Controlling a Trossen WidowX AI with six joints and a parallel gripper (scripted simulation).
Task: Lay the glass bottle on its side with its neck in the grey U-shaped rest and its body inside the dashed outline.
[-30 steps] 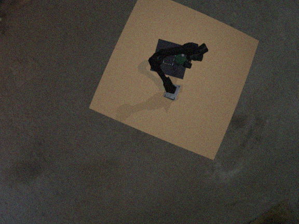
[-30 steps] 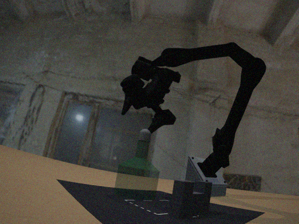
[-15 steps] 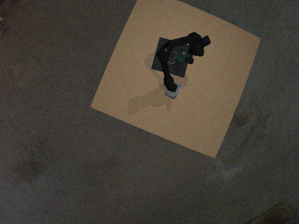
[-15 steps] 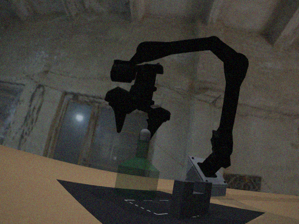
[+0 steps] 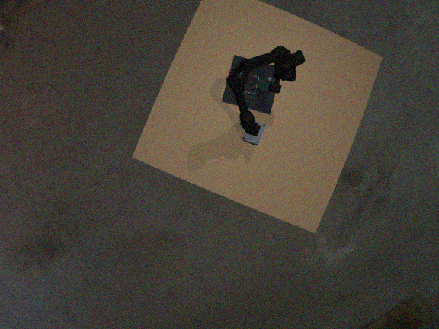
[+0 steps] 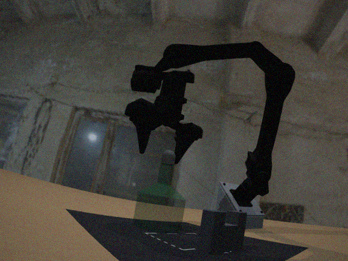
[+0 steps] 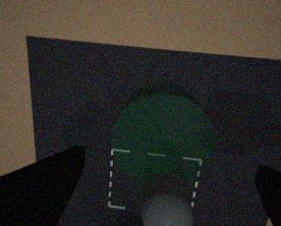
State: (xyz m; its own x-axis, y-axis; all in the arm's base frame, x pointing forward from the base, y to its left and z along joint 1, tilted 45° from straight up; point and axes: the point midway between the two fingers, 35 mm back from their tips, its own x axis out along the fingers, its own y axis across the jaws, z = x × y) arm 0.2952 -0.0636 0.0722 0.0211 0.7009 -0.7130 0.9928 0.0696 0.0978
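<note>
Right now the green glass bottle is 5 cm below my gripper tip, 3 cm to the left of it and 1 cm behind it. Round my gripper tip: dark mat: 14 cm below, 10 cm to the left, 1 cm behind.
</note>
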